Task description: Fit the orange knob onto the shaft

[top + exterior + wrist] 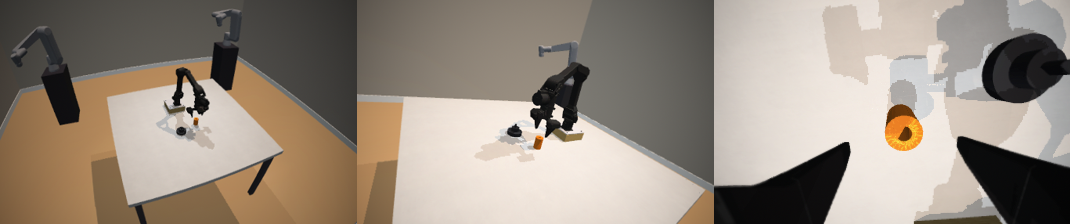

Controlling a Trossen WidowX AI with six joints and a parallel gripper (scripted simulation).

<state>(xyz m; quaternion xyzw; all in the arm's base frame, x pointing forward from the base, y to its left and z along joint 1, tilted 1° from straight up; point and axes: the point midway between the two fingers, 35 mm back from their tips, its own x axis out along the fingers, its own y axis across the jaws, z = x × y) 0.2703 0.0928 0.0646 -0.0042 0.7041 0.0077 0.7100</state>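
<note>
My gripper tip is 6 cm above the orange knob. From my gripper tip the other things lie so: dark shaft (6 cm ahead, 16 cm to the right, 6 cm below).
</note>
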